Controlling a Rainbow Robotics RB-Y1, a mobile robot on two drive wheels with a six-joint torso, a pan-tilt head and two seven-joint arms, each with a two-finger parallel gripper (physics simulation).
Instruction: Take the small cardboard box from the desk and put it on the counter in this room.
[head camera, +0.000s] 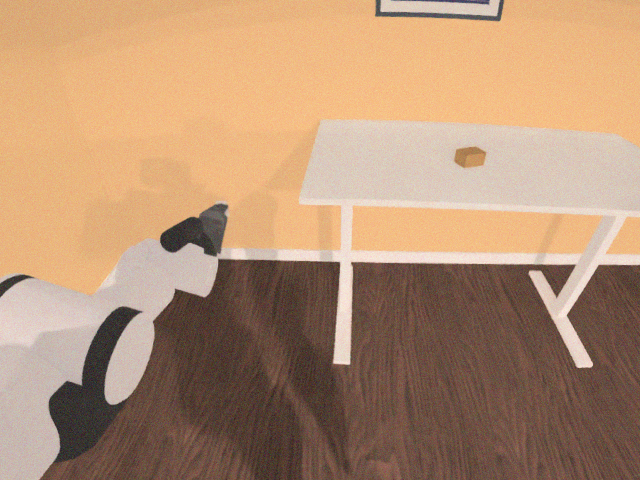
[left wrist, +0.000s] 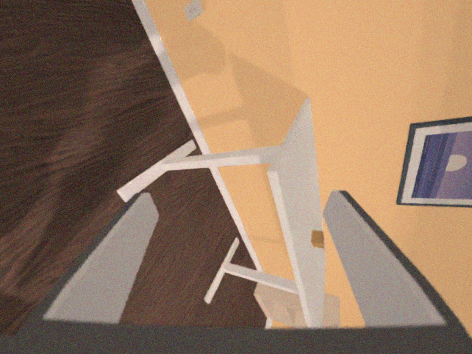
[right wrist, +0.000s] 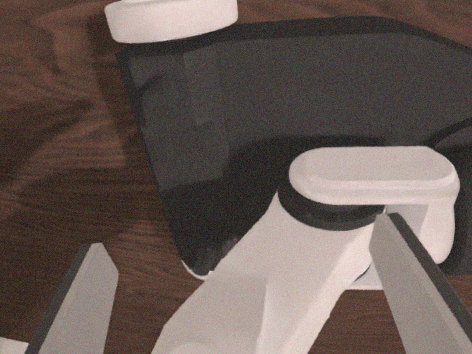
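Observation:
The small cardboard box sits on the white desk, right of the desk's middle in the head view and near the right fingertip in the left wrist view, but well beyond it. My left gripper is open and empty, left of the desk and apart from it in the head view. My right gripper is open and empty; its wrist view looks down on the robot's own base and body. The counter cannot be made out in any view.
The desk's white legs and feet stand on the dark wood floor. An orange wall is behind the desk, with a framed picture above it. A pale beige object shows beyond the desk's far end in the left wrist view.

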